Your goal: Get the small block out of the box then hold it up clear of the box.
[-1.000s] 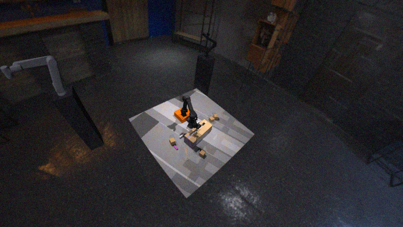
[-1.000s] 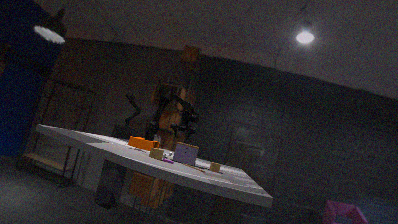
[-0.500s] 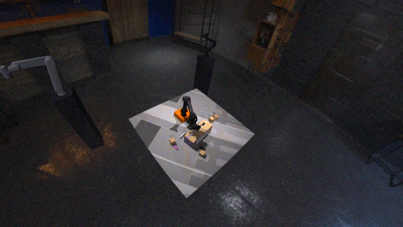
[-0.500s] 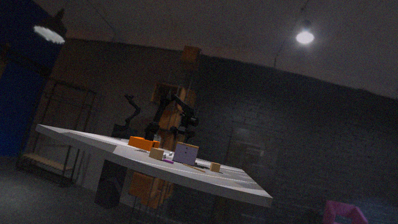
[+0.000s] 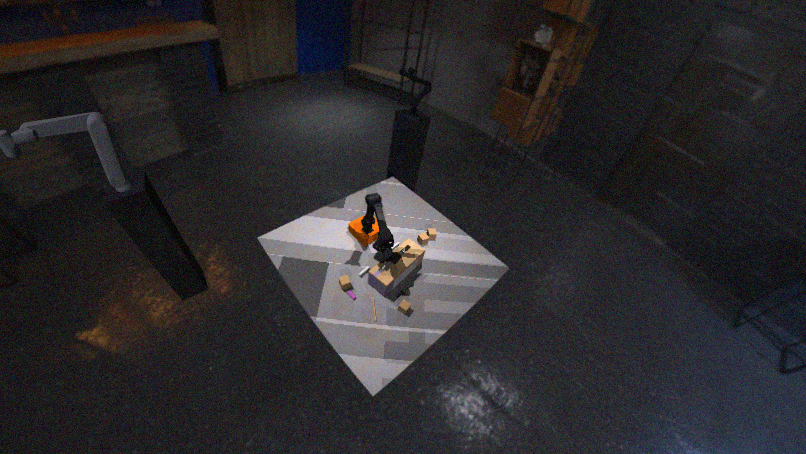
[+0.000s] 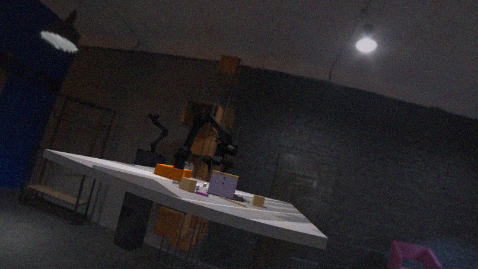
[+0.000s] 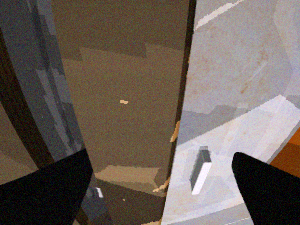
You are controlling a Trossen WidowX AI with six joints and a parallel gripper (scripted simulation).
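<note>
Right now my gripper tip is 50 mm above the box, 30 mm short of it and 20 mm to the right of it. Also, from my gripper tip: thin stick: 240 mm to the right, 200 mm ahead, 100 mm below; tan block: 40 mm to the left, 40 mm ahead, 20 mm below.
</note>
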